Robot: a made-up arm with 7 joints. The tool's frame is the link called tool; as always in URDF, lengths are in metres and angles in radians.
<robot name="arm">
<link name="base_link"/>
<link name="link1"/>
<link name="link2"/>
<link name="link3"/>
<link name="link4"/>
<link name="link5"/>
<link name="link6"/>
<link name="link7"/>
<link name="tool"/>
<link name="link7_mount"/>
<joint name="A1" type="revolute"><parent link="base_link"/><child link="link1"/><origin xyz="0.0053 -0.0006 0.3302" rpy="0 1.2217 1.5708"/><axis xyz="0 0 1"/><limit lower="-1.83" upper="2.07" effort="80" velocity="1.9"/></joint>
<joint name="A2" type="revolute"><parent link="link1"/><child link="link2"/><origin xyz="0.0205 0.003 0.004" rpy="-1.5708 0 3.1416"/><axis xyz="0 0 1"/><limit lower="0.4" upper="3.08" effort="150" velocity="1.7"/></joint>
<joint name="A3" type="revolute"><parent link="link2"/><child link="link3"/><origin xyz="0.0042 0.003 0.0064" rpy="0.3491 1.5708 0"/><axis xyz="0 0 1"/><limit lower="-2.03" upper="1.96" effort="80" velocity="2.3"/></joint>
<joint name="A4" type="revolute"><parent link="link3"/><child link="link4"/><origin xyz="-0.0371 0.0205 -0.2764" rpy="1.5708 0 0"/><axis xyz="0 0 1"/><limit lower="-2.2" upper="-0.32" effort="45" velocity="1.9"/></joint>
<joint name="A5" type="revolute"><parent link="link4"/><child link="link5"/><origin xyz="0.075 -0.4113 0.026" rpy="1.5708 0 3.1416"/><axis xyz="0 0 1"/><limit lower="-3.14" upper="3.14" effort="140" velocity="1.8"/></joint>
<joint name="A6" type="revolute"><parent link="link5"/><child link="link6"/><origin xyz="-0.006 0.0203 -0.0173" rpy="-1.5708 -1.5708 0"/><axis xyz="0 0 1"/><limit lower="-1.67" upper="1.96" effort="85" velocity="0.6"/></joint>
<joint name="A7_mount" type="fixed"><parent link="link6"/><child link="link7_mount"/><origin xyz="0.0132 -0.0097 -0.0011"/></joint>
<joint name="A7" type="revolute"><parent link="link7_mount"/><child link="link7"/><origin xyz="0.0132 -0.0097 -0.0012" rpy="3.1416 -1.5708 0"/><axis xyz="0 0 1"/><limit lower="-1.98" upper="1.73" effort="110" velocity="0.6"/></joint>
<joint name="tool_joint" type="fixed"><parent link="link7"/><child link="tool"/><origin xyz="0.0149 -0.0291 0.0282" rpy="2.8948 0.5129 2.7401"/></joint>
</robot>
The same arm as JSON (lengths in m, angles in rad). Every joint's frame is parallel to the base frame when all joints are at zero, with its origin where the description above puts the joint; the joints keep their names.
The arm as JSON. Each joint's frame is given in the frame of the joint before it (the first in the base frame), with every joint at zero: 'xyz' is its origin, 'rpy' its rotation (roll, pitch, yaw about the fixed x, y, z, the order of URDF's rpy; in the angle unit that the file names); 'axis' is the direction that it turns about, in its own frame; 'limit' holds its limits. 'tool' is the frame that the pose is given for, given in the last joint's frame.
{
  "units": {
    "length": "m",
    "angle": "rad"
  },
  "joints": [
    {
      "name": "A1",
      "type": "revolute",
      "origin": {
        "xyz": [
          0.0053,
          -0.0006,
          0.3302
        ],
        "rpy": [
          0.0,
          0.0,
          0.0
        ]
      },
      "axis": [
        0.0,
        0.9397,
        0.342
      ],
      "limit": {
        "lower": -1.83,
        "upper": 2.07
      }
    },
    {
      "name": "A2",
      "type": "revolute",
      "origin": {
        "xyz": [
          -0.003,
          0.0108,
          -0.0179
        ],
        "rpy": [
          0.0,
          0.0,
          0.0
        ]
      },
      "axis": [
        1.0,
        0.0,
        0.0
      ],
      "limit": {
        "lower": 0.4,
        "upper": 3.08
      }
    },
    {
      "name": "A3",
      "type": "revolute",
      "origin": {
        "xyz": [
          0.0064,
          -0.0043,
          0.0029
        ],
        "rpy": [
          0.0,
          0.0,
          0.0
        ]
      },
      "axis": [
        0.0,
        0.0,
        1.0
      ],
      "limit": {
        "lower": -2.03,
        "upper": 1.96
      }
    },
    {
      "name": "A4",
      "type": "revolute",
      "origin": {
        "xyz": [
          0.0371,
          -0.0205,
          -0.2764
        ],
        "rpy": [
          0.0,
          0.0,
          0.0
        ]
      },
      "axis": [
        0.0,
        1.0,
        0.0
      ],
      "limit": {
        "lower": -2.2,
        "upper": -0.32
      }
    },
    {
      "name": "A5",
      "type": "revolute",
      "origin": {
        "xyz": [
          -0.075,
          0.026,
          -0.4113
        ],
        "rpy": [
          0.0,
          0.0,
          0.0
        ]
      },
      "axis": [
        0.0,
        0.0,
        1.0
      ],
      "limit": {
        "lower": -3.14,
        "upper": 3.14
      }
    },
    {
      "name": "A6",
      "type": "revolute",
      "origin": {
        "xyz": [
          -0.006,
          0.0203,
          -0.0173
        ],
        "rpy": [
          0.0,
          0.0,
          0.0
        ]
      },
      "axis": [
        0.0,
        1.0,
        0.0
      ],
      "limit": {
        "lower": -1.67,
        "upper": 1.96
      }
    },
    {
      "name": "A7",
      "type": "revolute",
      "origin": {
        "xyz": [
          -0.0194,
          -0.0023,
          0.0264
        ],
        "rpy": [
          0.0,
          0.0,
          0.0
        ]
      },
      "axis": [
        0.0,
        0.0,
        1.0
      ],
      "limit": {
        "lower": -1.98,
        "upper": 1.73
      }
    }
  ],
  "tool": {
    "origin": {
      "xyz": [
        0.0291,
        0.0149,
        0.0282
      ],
      "rpy": [
        2.8948,
        0.5129,
        -1.9723
      ]
    }
  }
}

